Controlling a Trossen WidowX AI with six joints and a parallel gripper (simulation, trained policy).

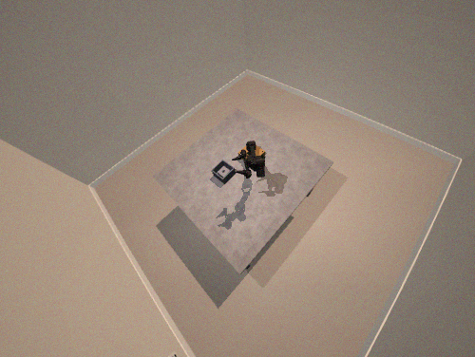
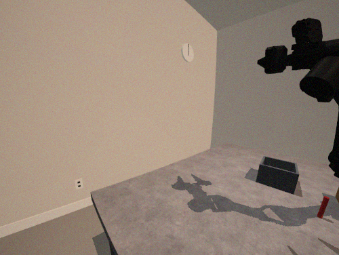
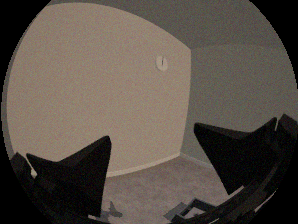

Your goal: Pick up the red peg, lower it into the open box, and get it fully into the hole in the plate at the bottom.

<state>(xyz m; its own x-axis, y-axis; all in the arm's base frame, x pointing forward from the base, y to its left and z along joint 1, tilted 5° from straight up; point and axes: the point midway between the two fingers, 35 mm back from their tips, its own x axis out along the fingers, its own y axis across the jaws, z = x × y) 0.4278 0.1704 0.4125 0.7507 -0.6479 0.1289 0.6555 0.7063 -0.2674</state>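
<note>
Right now the red peg is 47 cm below my gripper tip, 24 cm behind it and 8 cm to the right of it. Round my gripper tip: light plate: 47 cm below, 28 cm to the right, 11 cm behind; dark box: 48 cm below, 28 cm to the right, 11 cm behind.
</note>
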